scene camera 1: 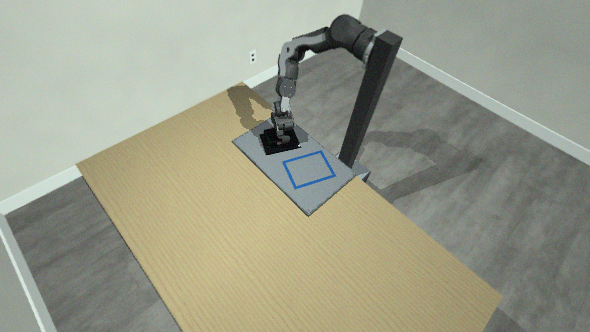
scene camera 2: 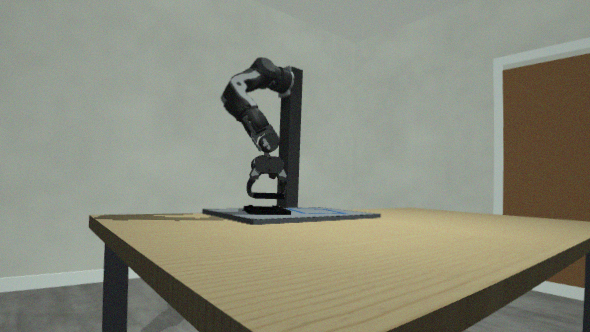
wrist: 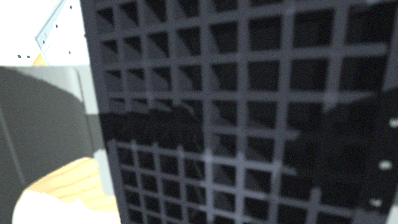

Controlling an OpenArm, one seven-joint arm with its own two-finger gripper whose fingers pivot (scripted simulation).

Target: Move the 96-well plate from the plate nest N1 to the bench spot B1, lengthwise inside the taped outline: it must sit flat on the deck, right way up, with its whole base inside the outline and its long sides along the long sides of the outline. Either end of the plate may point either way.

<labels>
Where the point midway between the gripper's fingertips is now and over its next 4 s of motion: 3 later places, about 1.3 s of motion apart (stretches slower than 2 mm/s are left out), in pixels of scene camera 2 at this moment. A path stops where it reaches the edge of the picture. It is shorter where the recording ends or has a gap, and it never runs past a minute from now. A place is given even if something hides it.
My gripper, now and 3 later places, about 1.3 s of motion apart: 266, 197; 266, 178; 299, 183; 316, 186
</labels>
